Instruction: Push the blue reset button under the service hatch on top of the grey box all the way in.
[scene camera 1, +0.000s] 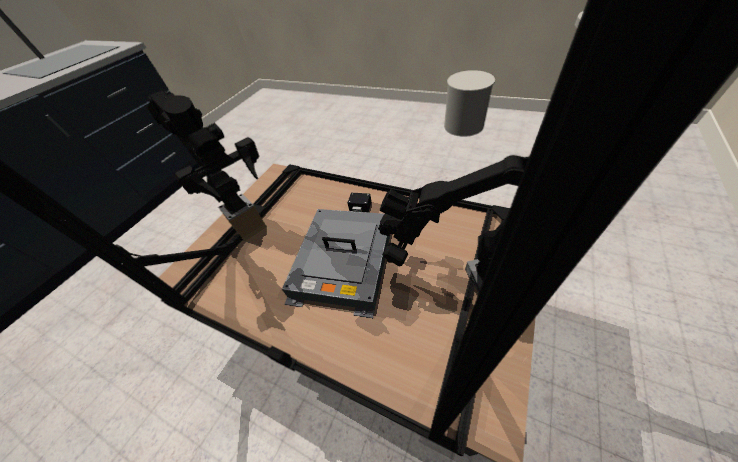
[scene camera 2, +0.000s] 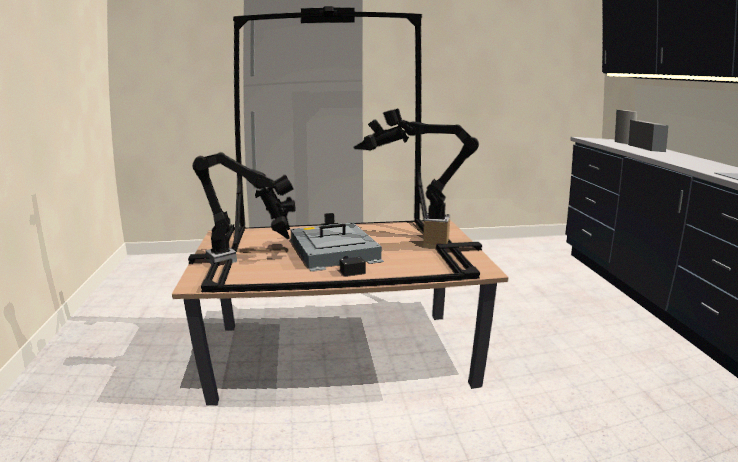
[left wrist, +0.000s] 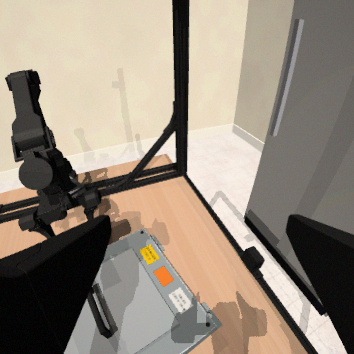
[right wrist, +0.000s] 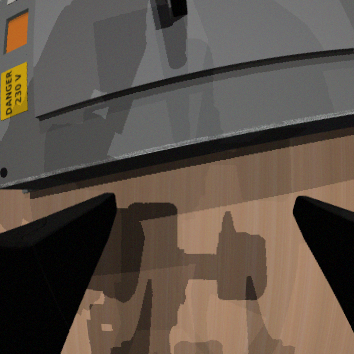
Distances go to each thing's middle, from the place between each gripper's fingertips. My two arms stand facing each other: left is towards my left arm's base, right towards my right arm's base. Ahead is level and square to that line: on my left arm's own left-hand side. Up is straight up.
Labels:
My right gripper is now 10 mm past the service hatch (scene camera 2: 340, 234), 180 mm to the right of it and 10 mm above it.
The service hatch is 33 cm below my left hand, 13 cm to the right of it and 12 cm ahead of it.

